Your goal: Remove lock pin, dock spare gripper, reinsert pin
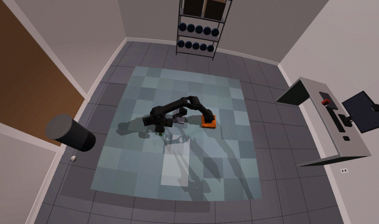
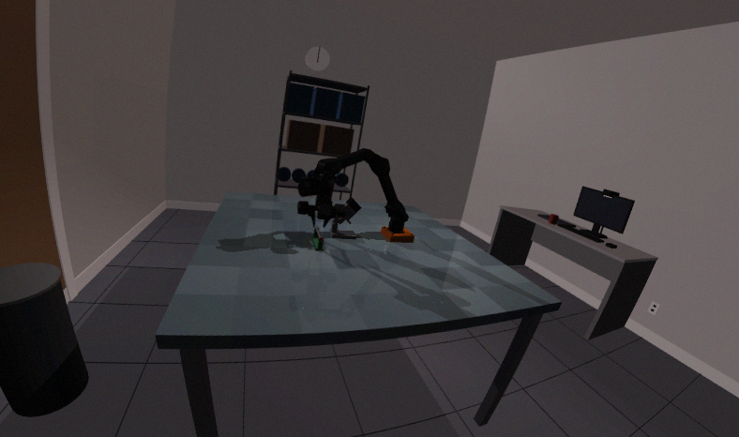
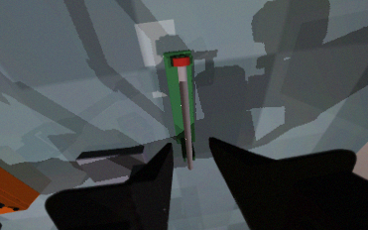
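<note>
My gripper tip is 10 mm to the right of the green bracket and 50 mm above it. Round my gripper tip: grey mount 120 mm behind, 90 mm to the right, 20 mm below; spare gripper 140 mm behind, 90 mm to the right, 50 mm above.
</note>
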